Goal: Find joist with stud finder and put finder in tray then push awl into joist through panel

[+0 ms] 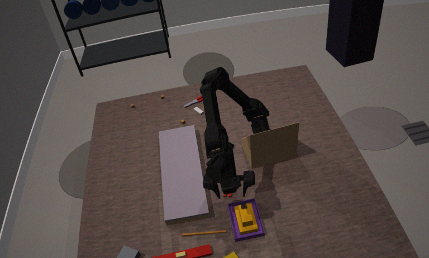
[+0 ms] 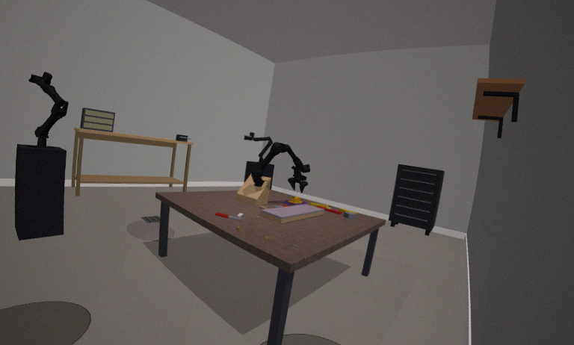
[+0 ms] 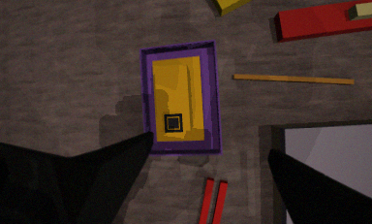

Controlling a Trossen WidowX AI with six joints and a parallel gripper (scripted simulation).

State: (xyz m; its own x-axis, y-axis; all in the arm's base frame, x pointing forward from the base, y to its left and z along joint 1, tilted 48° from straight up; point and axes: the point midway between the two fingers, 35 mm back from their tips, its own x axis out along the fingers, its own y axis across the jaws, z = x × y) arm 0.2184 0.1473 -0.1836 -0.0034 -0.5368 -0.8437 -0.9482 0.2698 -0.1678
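Now: the awl 37 cm to the right of my gripper tip, 12 cm below it and 4 cm behind it. Round my gripper tip: small light: 6 cm below, 4 cm behind, 2 cm to the left; purple tray: 11 cm below, 5 cm to the left, 3 cm behind; yellow stud finder: 7 cm below, 4 cm behind, 3 cm to the left.
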